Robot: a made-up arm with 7 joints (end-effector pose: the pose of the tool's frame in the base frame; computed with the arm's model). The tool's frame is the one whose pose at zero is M.
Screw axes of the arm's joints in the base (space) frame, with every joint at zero. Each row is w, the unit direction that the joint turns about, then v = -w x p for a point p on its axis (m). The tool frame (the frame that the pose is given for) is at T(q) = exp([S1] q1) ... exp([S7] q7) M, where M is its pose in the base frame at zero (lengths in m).
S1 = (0, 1, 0, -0.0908, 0, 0)
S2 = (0, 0, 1, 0.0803, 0.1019, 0)
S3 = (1, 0, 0, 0, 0.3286, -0.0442)
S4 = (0, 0, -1, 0.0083, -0.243, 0)
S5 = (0, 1, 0, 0.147, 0, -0.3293)
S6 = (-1, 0, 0, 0, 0.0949, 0.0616)
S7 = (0, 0, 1, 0.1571, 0.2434, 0)
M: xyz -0.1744 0.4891 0.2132 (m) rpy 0 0 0 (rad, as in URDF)
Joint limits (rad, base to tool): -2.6..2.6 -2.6..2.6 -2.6..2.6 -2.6..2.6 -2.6..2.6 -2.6..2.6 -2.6..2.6
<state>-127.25 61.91 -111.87 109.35 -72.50 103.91 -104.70</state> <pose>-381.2 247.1 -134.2 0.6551 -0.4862 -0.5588 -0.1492</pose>
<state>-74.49 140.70 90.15 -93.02 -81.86 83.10 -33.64</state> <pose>-285.4 -394.4 421.3 0.7882 0.3880 0.0005 0.4777</pose>
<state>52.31 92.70 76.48 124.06 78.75 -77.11 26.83</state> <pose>-336.8 -428.7 237.7 0.0976 -0.1091 0.6140 -0.7756</pose>
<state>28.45 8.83 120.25 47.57 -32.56 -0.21 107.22</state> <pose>-68.4 50.1 967.3 0.7141 0.6567 -0.2309 0.0740</pose>
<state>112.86 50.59 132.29 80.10 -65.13 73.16 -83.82</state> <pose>235.0 270.9 -54.8 0.1300 -0.7122 0.6586 0.2051</pose>
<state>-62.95 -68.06 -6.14 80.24 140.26 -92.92 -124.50</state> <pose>309.6 562.3 -150.3 0.2722 -0.1867 -0.8199 -0.4678</pose>
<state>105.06 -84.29 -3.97 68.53 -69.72 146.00 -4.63</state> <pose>-17.4 126.5 746.3 0.8610 0.4976 -0.0116 -0.1044</pose>
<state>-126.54 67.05 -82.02 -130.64 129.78 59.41 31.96</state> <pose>-676.9 -504.8 -216.8 0.0518 -0.0626 -0.7549 0.6508</pose>
